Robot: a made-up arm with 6 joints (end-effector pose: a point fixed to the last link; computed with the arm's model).
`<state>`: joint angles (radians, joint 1 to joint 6).
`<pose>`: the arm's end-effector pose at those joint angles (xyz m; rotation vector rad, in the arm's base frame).
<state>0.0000 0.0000 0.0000 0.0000 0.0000 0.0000</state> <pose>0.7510 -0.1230 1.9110 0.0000 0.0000 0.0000</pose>
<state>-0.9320 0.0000 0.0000 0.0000 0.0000 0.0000</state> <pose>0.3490 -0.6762 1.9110 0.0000 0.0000 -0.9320</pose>
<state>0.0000 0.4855 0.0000 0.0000 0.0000 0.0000</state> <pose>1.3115 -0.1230 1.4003 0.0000 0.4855 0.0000</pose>
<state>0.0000 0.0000 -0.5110 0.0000 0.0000 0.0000</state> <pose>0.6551 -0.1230 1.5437 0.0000 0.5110 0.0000</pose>
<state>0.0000 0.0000 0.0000 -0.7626 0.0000 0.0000</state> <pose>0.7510 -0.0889 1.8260 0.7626 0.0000 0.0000</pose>
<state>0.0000 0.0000 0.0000 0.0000 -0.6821 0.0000</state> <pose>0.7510 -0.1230 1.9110 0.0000 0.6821 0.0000</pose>
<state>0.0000 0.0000 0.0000 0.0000 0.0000 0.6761</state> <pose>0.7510 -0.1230 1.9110 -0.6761 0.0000 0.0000</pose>
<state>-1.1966 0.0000 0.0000 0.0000 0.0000 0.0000</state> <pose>0.1600 -0.7440 1.9110 0.0000 0.0000 -1.1966</pose>
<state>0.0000 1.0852 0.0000 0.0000 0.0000 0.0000</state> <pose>1.5772 -0.1230 0.5072 0.0000 1.0852 0.0000</pose>
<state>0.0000 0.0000 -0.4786 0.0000 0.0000 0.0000</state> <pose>0.6666 -0.1230 1.5651 0.0000 0.4786 0.0000</pose>
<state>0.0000 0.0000 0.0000 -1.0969 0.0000 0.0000</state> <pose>0.7510 -0.0561 1.8016 1.0969 0.0000 0.0000</pose>
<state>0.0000 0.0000 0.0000 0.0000 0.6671 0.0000</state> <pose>0.7510 -0.1230 1.9110 0.0000 -0.6671 0.0000</pose>
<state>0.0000 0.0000 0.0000 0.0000 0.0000 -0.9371</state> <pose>0.7510 -0.1230 1.9110 0.9371 0.0000 0.0000</pose>
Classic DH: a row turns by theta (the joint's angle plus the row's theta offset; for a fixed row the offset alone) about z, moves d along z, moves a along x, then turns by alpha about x. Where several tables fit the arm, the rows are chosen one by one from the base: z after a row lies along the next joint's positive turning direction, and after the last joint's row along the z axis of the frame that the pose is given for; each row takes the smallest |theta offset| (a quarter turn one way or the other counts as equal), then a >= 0, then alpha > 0; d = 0 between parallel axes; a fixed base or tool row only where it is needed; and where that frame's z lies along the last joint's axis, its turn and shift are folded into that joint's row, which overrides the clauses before.
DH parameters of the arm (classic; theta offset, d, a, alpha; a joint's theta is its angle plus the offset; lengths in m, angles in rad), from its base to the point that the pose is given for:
joint 1: 0 0.524 0 -1.5708
joint 2: -1.5708 0 1.387 3.1416
joint 3: 0 0 0 -1.5708
joint 4: 0 -0.751 0 1.5708
joint 5: 0 0.123 0 -1.5708
joint 6: 1.5708 0 0 1.5708
tool (fixed): -1.5708 0 0 0

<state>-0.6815 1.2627 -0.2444 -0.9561 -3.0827 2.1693</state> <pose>0.9410 -0.8546 0.1887 1.7361 -0.5510 1.8804</pose>
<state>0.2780 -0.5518 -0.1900 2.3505 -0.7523 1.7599</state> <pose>-0.0773 0.0679 2.0528 2.2071 -0.8132 0.7897</pose>
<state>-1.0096 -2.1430 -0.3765 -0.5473 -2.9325 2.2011</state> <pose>-0.7538 1.0018 0.5221 -1.6611 1.1126 0.9819</pose>
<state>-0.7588 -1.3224 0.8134 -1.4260 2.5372 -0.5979</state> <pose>-1.2050 1.1181 1.5644 -0.5006 1.5805 -0.6623</pose>
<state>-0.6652 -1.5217 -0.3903 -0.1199 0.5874 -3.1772</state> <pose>-0.9035 0.5536 1.2655 1.7637 -0.5209 2.0809</pose>
